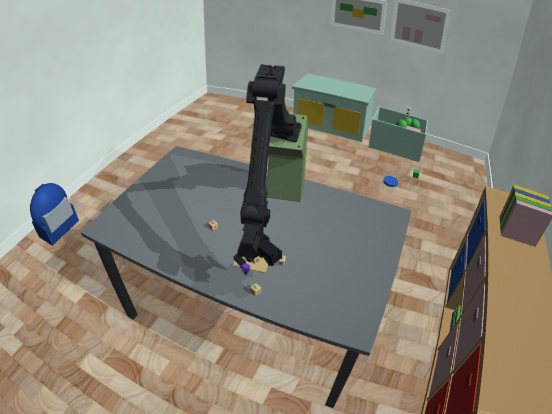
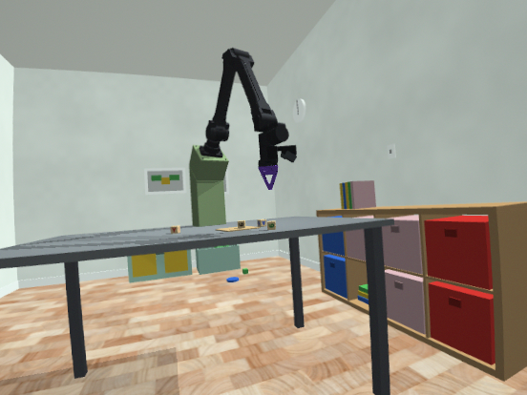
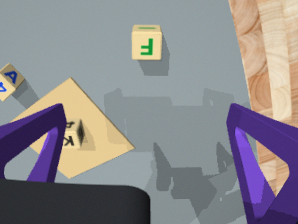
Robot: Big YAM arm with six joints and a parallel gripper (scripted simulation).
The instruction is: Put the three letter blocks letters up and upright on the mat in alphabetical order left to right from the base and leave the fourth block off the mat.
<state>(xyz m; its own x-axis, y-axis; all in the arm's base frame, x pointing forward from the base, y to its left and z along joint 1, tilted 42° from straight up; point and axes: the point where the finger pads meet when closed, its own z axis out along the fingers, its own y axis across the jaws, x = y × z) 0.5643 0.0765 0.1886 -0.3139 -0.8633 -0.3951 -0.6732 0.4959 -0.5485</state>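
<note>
Right now the wooden block is 15 cm behind my hand, 7 cm to the right of it and 14 cm below it. The rest, counted from my hand: mat 17 cm behind, 9 cm to the right, 15 cm below.
</note>
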